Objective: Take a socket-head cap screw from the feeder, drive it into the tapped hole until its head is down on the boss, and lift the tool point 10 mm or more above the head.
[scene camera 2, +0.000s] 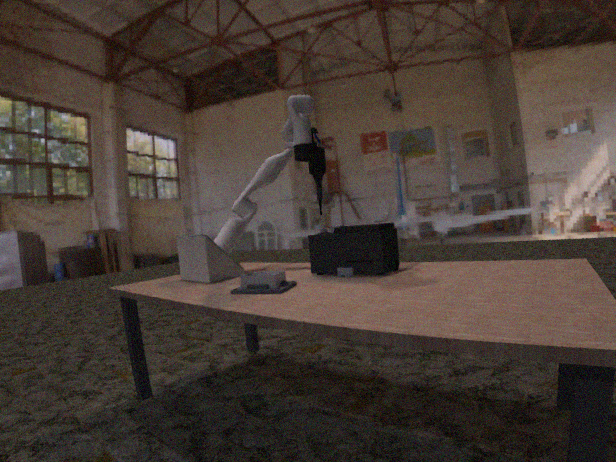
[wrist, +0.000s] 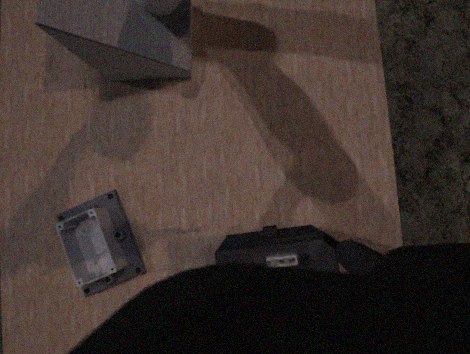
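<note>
My screwdriver tool [scene camera 2: 321,213] points straight down, its tip in the air above the left part of the black feeder box [scene camera 2: 355,251] [wrist: 250,246], clear of its top. Whether a screw sits on the tip is too small and dark to tell. In the wrist view the black tool body covers the bottom and hides the tip and part of the feeder. A small pale slotted piece [wrist: 281,261] shows at the feeder. A grey open housing [scene camera 2: 263,278] [wrist: 111,262] stands on a dark flat plate [scene camera 2: 290,287] [wrist: 131,252], left of the feeder. A round dark boss [wrist: 120,234] shows beside the housing; its hole is unclear.
A grey wedge-shaped block [scene camera 2: 197,259] [wrist: 105,55] stands at the arm's base, left of the feeder in the scene view. A small grey block [scene camera 2: 345,271] is at the feeder's front foot. The wooden table [scene camera 2: 450,305] [wrist: 200,150] carries these things and arm shadows.
</note>
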